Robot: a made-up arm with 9 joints.
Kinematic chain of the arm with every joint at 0, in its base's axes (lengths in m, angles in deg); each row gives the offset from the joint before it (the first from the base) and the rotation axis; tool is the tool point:
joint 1: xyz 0 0 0.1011 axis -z
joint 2: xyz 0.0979 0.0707 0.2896 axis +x
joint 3: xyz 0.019 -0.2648 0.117 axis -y
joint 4: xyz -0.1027 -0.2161 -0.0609 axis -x
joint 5: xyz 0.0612 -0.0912 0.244 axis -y
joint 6: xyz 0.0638 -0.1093 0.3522 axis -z
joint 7: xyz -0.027 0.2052 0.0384 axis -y
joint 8: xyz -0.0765 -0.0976 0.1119 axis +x
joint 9: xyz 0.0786 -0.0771 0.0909 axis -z
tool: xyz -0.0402 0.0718 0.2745
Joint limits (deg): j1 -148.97..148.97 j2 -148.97..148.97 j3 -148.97..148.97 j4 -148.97..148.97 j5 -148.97..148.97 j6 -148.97..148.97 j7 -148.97..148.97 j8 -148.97..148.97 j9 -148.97..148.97
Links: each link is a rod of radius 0.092 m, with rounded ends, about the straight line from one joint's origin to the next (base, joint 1, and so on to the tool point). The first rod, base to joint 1, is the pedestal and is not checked.
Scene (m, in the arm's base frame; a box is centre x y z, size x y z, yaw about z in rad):
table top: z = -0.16
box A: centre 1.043 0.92 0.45 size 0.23 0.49 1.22 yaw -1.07
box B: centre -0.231 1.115 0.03 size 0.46 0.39 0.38 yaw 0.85
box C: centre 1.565 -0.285 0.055 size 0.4 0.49 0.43 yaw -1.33
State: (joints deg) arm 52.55 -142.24 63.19 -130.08 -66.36 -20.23 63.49 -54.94 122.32
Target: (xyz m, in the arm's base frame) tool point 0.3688 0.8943 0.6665
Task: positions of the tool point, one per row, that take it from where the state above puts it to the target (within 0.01 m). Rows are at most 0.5 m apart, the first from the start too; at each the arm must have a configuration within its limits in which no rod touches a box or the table.
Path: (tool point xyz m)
1: 1.1807 0.3269 1.2197
2: 0.8805 0.5290 1.4199
3: 0.5544 0.6111 1.5283
4: 0.2649 0.5953 1.5652
5: 0.0426 0.5130 1.5594
6: 0.1926 0.6207 1.4964
7: 0.3207 0.7267 1.3774
8: 0.4100 0.8175 1.2124
9: 0.4484 0.8800 1.0215
10: 0.4325 0.9063 0.8300
11: 0.3688 0.8943 0.6666

